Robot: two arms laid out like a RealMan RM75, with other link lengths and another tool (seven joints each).
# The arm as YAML. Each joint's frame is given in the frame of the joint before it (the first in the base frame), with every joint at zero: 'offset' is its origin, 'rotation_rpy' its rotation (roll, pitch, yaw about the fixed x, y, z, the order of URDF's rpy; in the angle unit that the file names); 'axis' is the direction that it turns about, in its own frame. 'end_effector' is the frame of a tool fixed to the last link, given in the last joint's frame.
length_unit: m
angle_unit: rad
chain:
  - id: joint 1
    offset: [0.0, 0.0, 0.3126]
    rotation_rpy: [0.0, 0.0, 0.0]
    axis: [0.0, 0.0, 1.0]
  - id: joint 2
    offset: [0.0, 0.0, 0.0]
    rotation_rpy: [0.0, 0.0, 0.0]
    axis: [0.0, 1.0, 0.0]
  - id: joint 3
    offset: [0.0, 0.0, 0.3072]
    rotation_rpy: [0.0, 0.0, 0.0]
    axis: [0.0, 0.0, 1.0]
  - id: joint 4
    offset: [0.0, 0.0, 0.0]
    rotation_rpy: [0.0, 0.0, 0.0]
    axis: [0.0, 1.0, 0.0]
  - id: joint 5
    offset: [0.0, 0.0, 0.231]
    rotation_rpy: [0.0, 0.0, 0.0]
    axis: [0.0, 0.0, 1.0]
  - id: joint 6
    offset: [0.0, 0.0, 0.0]
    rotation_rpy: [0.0, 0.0, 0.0]
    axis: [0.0, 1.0, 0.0]
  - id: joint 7
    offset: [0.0, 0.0, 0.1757]
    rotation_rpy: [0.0, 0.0, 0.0]
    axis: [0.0, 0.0, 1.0]
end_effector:
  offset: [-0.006, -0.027, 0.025]
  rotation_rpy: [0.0, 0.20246, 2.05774]
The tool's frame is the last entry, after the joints.
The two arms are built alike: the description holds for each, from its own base.
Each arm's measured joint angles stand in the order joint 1, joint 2, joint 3, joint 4, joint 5, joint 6, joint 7.
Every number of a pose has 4 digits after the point. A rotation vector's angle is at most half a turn.
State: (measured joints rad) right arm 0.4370 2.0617 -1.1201 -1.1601 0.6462 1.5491 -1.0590; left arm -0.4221 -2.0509 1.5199 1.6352 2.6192 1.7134 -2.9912
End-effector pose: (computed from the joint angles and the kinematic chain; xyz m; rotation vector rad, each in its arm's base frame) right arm 0.3506 0.3919 0.0238 -0.6097 2.9417 0.0472; left arm -0.2726 0.3589 0.0342 2.5308 -1.3677 -0.5604
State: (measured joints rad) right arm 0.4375 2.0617 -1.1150 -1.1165 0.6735 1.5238 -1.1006; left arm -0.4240 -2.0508 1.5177 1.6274 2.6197 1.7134 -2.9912
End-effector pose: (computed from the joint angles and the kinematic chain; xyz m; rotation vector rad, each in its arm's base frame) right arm 0.3535 0.3915 0.0165 -0.6351 2.9650 0.0504; left arm -0.2741 0.3590 0.0339 2.5325 -1.3592 -0.5592
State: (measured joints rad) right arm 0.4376 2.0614 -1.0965 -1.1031 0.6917 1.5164 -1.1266; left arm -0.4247 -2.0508 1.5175 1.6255 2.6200 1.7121 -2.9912
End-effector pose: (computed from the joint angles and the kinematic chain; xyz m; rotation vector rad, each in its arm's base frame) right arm 0.3535 0.3931 0.0170 -0.6522 2.9807 0.0745; left arm -0.2742 0.3593 0.0337 2.5330 -1.3587 -0.5595
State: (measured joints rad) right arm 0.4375 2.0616 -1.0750 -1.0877 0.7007 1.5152 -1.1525; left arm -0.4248 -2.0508 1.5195 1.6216 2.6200 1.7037 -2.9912
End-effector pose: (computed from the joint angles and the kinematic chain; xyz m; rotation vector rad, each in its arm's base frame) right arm 0.3556 0.3928 0.0174 -0.6604 2.9941 0.0877; left arm -0.2744 0.3604 0.0328 2.5353 -1.3622 -0.5607
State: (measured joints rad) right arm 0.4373 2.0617 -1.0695 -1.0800 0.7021 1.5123 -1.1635; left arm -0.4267 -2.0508 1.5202 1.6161 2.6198 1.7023 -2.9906
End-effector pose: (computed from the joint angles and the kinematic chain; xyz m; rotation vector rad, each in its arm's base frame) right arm 0.3570 0.3925 0.0170 -0.6647 2.9961 0.0895; left arm -0.2748 0.3607 0.0321 2.5339 -1.3600 -0.5592
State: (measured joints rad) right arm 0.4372 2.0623 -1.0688 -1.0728 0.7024 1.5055 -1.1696; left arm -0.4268 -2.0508 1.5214 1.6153 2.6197 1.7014 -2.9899
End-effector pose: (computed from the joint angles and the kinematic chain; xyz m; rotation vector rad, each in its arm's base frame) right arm 0.3583 0.3926 0.0159 -0.6665 2.9957 0.0914; left arm -0.2748 0.3607 0.0317 2.5324 -1.3612 -0.5589
